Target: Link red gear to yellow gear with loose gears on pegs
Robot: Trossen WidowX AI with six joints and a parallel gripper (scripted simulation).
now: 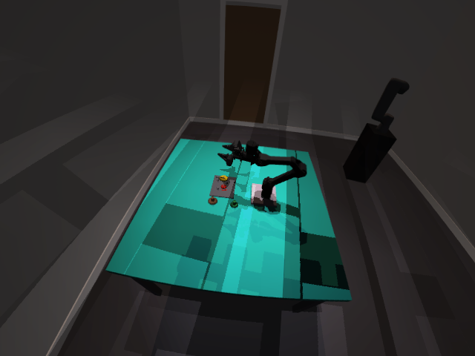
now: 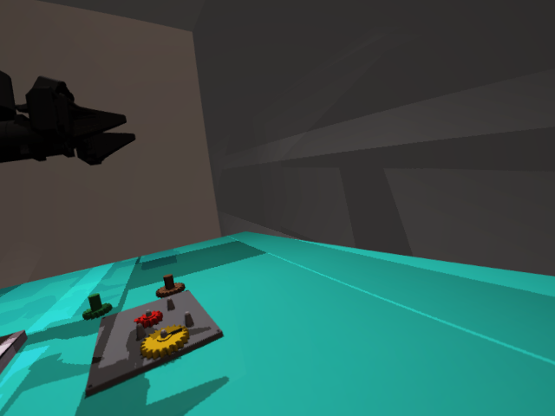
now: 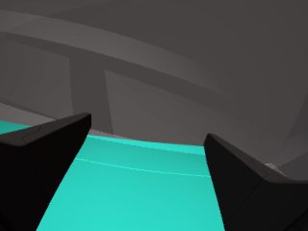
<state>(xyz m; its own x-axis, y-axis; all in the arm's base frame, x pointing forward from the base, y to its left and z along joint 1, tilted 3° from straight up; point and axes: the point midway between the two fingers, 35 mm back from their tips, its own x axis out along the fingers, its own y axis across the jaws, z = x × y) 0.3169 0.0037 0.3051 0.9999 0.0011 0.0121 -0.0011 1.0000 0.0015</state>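
My gripper tip is 140 mm past the green gear, 120 mm to the right of it and 320 mm above it. Round my gripper tip: yellow gear 90 mm to the right, 320 mm below; then red gear 20 mm behind, 320 mm below; then brown gear 10 mm ahead, 140 mm to the left, 320 mm below.
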